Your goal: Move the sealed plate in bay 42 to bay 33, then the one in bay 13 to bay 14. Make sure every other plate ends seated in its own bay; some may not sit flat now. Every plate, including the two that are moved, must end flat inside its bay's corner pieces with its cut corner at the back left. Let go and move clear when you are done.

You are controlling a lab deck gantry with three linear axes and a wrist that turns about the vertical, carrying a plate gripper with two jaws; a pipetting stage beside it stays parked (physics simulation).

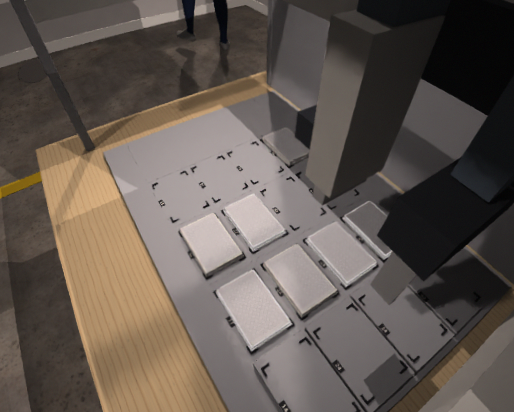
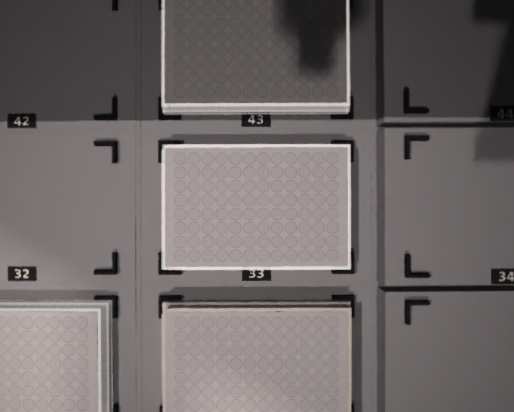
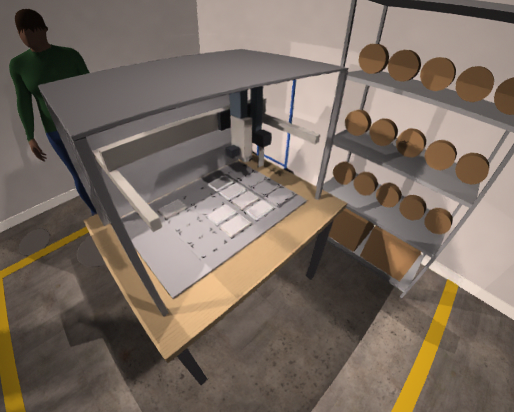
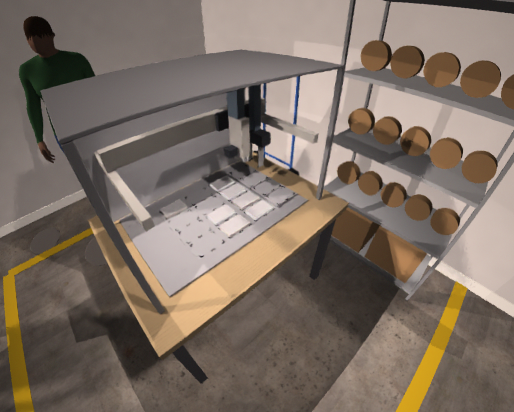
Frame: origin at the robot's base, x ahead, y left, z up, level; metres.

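Where they show: gripper, fingertip midpoint: (image 1: 401,277) (image 3: 255,163) (image 4: 255,163); robot's base, origin of the base link: (image 1: 153,185) (image 3: 203,257) (image 4: 201,256).
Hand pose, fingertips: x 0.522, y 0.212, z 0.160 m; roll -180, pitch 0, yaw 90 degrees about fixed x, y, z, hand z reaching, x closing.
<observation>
Each offset is from my fingertips to the centre of the thing. "*": to the spot under its first point.
A sealed plate @[0.045 m left, 0.130 m back, 0.153 m down] (image 1: 341,253) (image 2: 256,206) lies in bay 33, inside its corner pieces; its cut corner is too small to make out. Bay 42 @[* 0.145 m left, 0.274 m back, 0.160 m down] (image 2: 50,65) holds no plate in the part that shows. A plate @[0.169 m right, 0.130 m back, 0.153 m down] (image 1: 253,309) (image 3: 260,210) lies in bay 13. Bay 14 @[* 0.170 m right, 0.026 m ahead, 0.146 m down] (image 1: 305,385) is bare. Other plates lie in bay 43 @[* 0.135 m left, 0.144 m back, 0.146 m down] (image 1: 367,225) (image 2: 250,55), bay 23 @[* 0.065 m right, 0.124 m back, 0.146 m down] (image 1: 300,279) (image 2: 256,360), bay 22 @[* 0.065 m right, 0.286 m back, 0.146 m down] (image 1: 254,221) (image 2: 45,360), bay 12 @[* 0.172 m right, 0.288 m back, 0.146 m down] (image 1: 210,243) and bay 41 @[* 0.144 m left, 0.453 m back, 0.146 m down] (image 1: 286,145). My gripper (image 1: 410,282) (image 3: 261,164) (image 4: 261,163) is open and empty, above the deck; its back jaw is hidden.
The parked pipetting stage (image 1: 370,100) stands beside the gripper and hides part of the back row. The gantry beam (image 3: 165,140) spans the back of the deck. A person (image 3: 50,90) stands behind the table at left. A shelf rack @[* 0.322 m right, 0.181 m ahead, 0.251 m up] (image 3: 332,130) stands at right.
</observation>
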